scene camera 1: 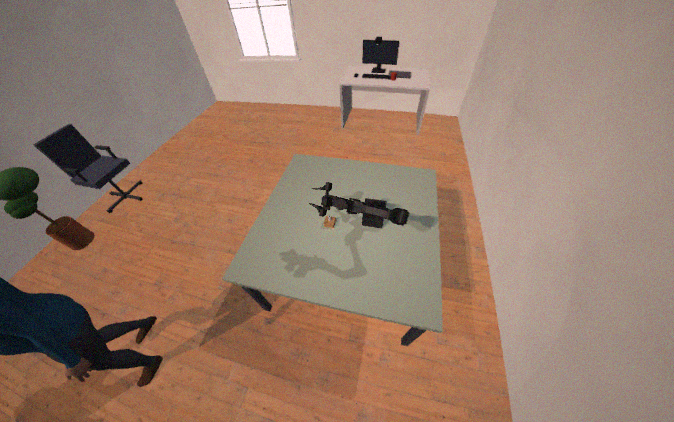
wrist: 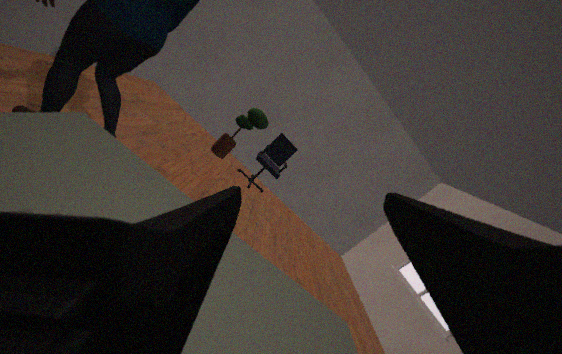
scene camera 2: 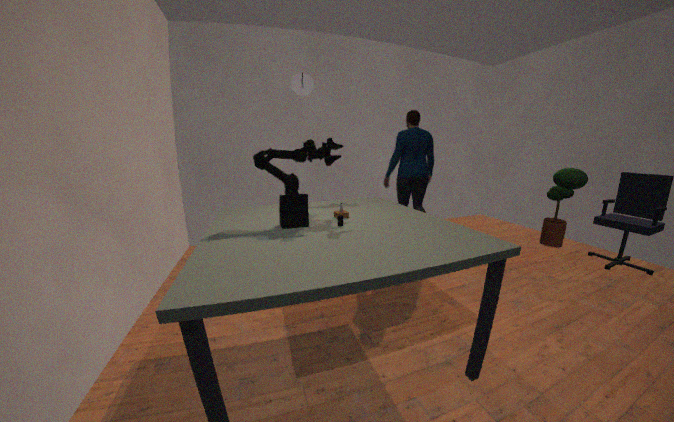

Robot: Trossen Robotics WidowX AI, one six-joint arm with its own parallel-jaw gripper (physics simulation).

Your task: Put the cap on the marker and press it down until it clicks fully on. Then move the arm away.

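Places are measured from the arm's base along level axes (x right, y up, z back), in millimetres.
Pixels of known places: gripper, fingertip midpoint: [scene camera 1: 310,195] [wrist: 312,197] [scene camera 2: 342,151]; arm's base, origin of the base link: [scene camera 1: 375,206] [scene camera 2: 292,200].
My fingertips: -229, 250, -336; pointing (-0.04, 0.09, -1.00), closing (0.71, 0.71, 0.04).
Observation:
For each thing: its middle in the pictures, then the offset to it from my fingertips, as dx, dy, dz. Level surfaces: height alone.
- small orange-brown block, body centre: [scene camera 2: 341,214] [scene camera 1: 329,221] +118, -374, +43
- marker, body centre: [scene camera 2: 341,207] +118, -329, +43
- cap, body centre: [scene camera 2: 340,220] +289, -365, +95
- green table, its level: dy -390
A small orange-brown block [scene camera 1: 330,224] [scene camera 2: 345,214] sits on the table, with a thin pale upright piece, seemingly the marker [scene camera 2: 341,206], standing in it. A small dark upright piece, seemingly the cap [scene camera 2: 340,220], stands on the table apart from the block, nearer to scene camera 2. I cannot make it out in scene camera 1, where the arm may hide it. My gripper [scene camera 1: 312,196] [scene camera 2: 341,151] [wrist: 312,197] is open and empty, high above the table, with its fingers pointing outward. Neither the marker nor the cap shows in the wrist view.
The arm's dark base [scene camera 2: 294,211] stands on the green table [scene camera 1: 395,280] [scene camera 2: 280,265]. A person [scene camera 2: 415,155] [wrist: 107,75] stands beyond the table. A potted plant [scene camera 2: 554,232], an office chair [scene camera 1: 102,170] [scene camera 2: 642,197] and a white desk [scene camera 1: 385,87] are farther off.

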